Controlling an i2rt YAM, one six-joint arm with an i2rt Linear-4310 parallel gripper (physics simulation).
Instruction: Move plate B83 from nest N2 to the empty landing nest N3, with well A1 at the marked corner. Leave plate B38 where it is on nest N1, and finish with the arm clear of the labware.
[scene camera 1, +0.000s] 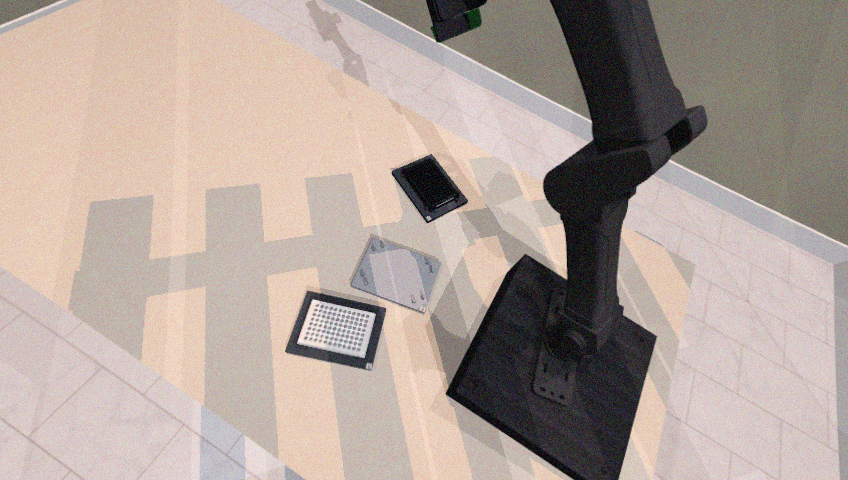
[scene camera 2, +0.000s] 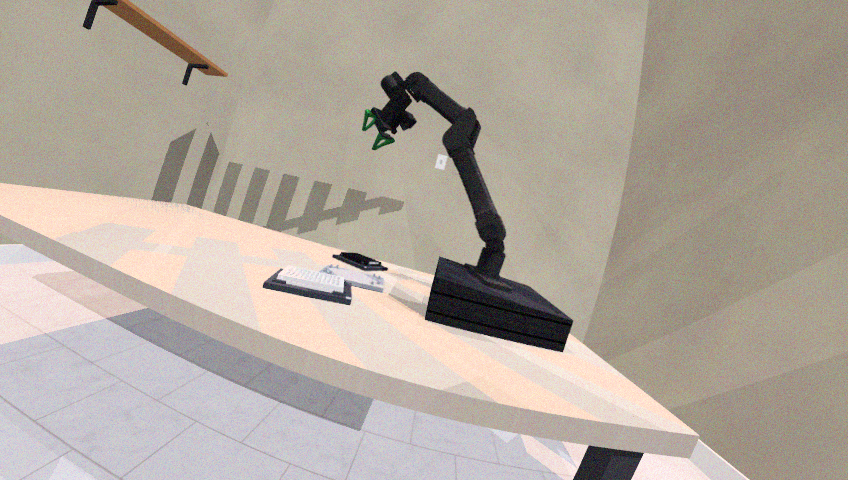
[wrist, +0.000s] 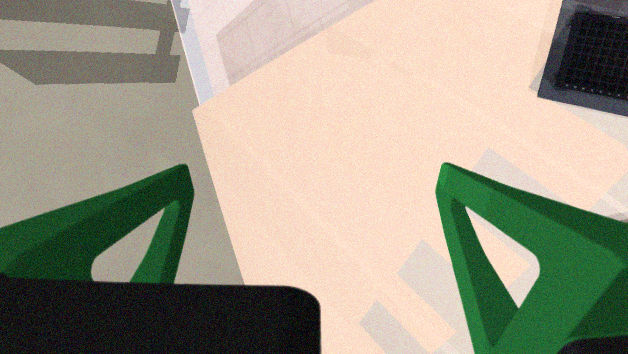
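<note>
A white well plate (scene camera 1: 336, 328) (scene camera 2: 310, 278) sits on a dark nest (scene camera 1: 379, 333) (scene camera 2: 306, 295). A black well plate (scene camera 1: 429, 181) (scene camera 2: 360, 259) (wrist: 595, 55) sits on another dark nest (scene camera 1: 445, 209) (wrist: 585, 100) near the back edge. Between them lies the empty grey nest (scene camera 1: 395, 270) (scene camera 2: 357, 278). Each nest has a small pale corner tag in scene camera 1; plate and nest labels are not legible, so I cannot tell which plate is B83. My gripper (scene camera 2: 368, 139) (wrist: 314, 177) is open and empty, high above the table and well away from both plates.
The arm's black base block (scene camera 1: 505, 380) (scene camera 2: 496, 315) stands on the table (scene camera 1: 148, 136) (scene camera 2: 386, 386), to the right of the nests. A wooden wall shelf (scene camera 2: 160, 35) is at the upper left. Striped shadows cross the table and wall.
</note>
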